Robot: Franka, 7 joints.
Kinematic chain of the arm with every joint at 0, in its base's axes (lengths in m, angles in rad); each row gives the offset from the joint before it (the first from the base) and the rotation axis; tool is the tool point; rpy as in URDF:
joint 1: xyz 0 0 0.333 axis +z
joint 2: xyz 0 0 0 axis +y
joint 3: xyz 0 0 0.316 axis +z
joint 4: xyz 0.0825 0 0 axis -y
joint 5: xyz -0.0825 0 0.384 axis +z
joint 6: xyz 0 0 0 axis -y
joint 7: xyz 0.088 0 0 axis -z
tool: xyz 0 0 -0.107 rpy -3.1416 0 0
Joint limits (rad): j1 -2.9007..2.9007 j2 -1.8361..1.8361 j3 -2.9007..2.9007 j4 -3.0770..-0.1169 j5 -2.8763..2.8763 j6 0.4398..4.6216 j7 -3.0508..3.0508
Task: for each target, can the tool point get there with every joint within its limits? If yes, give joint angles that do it. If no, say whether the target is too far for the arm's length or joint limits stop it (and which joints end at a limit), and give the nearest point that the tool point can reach.
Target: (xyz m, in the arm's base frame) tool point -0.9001 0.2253 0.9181
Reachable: no: too far | nearest point -0.7039 0.1762 0.7906 | short by 0.239 m
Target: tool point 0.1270 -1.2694 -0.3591
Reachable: no: too far | nearest point 0.0751 -0.7503 -0.0761 | short by 0.593 m
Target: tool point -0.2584 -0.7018 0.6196
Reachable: yes | joints 1.6055 -1.1940 1.5472 -0.8985 0.0388 3.7120 1.2436
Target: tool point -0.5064 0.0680 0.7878
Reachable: yes | joints 1.3760 -0.7311 1.1741 -1.5463 2.2649 3.0689 -1.9365
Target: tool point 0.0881 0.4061 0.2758
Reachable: yes | joints -0.4738 -1.3687 1.4518 -2.5634 -1.1696 4.2403 -1.8595
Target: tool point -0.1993 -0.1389 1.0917
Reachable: yes | joints -1.0671 0.4240 -2.1721 -0.7415 -1.2982 1.5880 -1.3870
